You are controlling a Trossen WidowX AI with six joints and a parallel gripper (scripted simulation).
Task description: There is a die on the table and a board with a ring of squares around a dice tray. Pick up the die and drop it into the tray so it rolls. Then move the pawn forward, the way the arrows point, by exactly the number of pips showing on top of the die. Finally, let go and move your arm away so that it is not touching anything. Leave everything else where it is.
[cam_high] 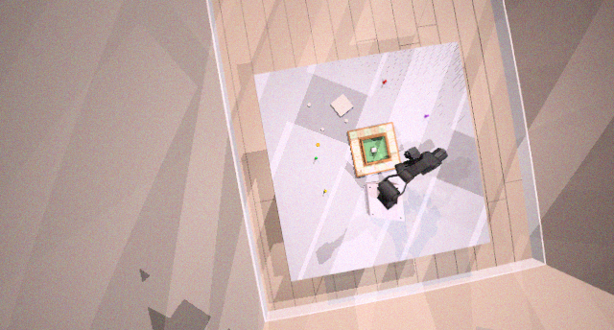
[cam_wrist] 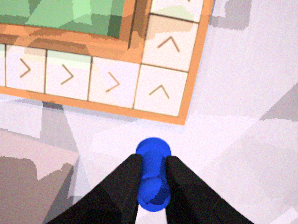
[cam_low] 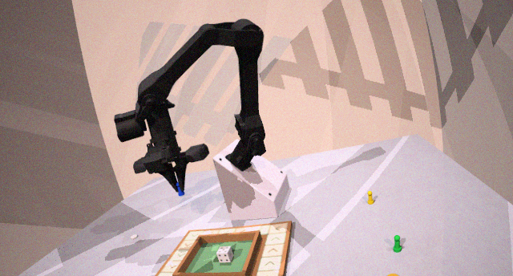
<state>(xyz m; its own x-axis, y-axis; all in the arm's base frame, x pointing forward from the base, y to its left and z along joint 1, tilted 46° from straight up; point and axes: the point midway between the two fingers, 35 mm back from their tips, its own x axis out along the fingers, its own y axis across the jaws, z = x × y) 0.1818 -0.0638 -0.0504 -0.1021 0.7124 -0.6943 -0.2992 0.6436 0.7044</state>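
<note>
My gripper tip is now 140 mm to the right of the white die, 120 mm above it and 80 mm short of it. The rest, counted from my gripper tip: blue pawn: 10 mm above; purple pawn: 290 mm ahead, 200 mm to the right, 130 mm below; yellow pawn: 430 mm to the left, 160 mm behind, 130 mm below.
</note>
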